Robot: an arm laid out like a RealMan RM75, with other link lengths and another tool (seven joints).
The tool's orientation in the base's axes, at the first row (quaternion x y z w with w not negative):
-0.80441, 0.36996, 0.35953, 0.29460
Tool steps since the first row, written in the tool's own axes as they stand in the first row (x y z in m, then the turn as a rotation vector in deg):
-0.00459, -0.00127, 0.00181, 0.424, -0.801, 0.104
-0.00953, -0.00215, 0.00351, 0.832, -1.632, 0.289
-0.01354, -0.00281, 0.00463, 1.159, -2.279, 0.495
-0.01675, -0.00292, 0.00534, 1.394, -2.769, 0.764
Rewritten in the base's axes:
-0.00177, 0.00380, 0.00289, 0.807, 0.357, -0.230
-0.00399, 0.00744, 0.00604, 1.602, 0.797, -0.487
-0.00573, 0.01017, 0.00874, 2.203, 1.182, -0.730
-0.00740, 0.01199, 0.01091, 2.611, 1.561, -0.968

